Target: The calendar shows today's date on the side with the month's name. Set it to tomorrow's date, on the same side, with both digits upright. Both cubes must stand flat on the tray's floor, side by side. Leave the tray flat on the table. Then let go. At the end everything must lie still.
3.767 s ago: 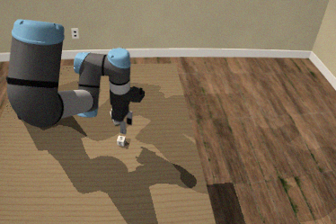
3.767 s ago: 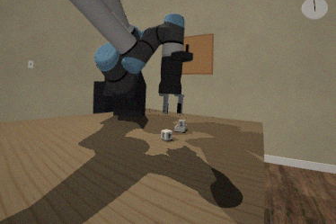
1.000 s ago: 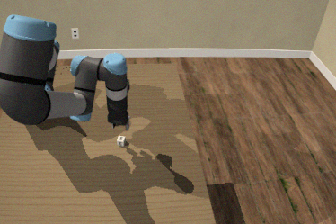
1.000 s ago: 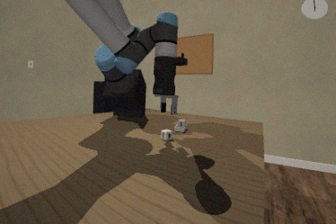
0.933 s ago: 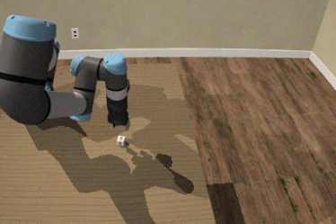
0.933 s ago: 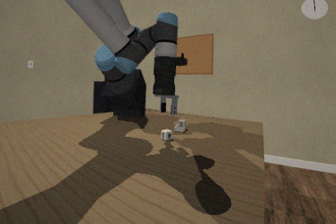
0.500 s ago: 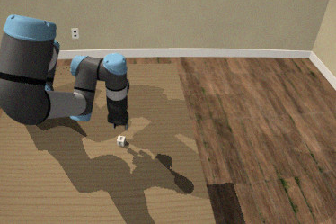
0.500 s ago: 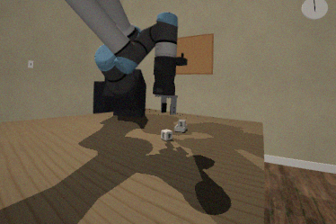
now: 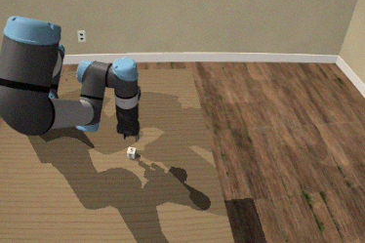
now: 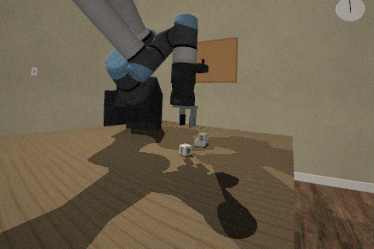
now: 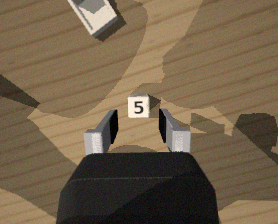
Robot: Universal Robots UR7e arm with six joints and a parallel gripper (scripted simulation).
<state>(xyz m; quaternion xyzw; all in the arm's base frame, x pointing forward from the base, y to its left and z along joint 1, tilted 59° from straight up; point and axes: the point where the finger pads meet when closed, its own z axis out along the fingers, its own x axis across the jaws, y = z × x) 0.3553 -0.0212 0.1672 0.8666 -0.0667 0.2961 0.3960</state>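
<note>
Now: the white digit cube 9 cm below my hand. Round my hand: white tray: 15 cm to the left, 10 cm below.
</note>
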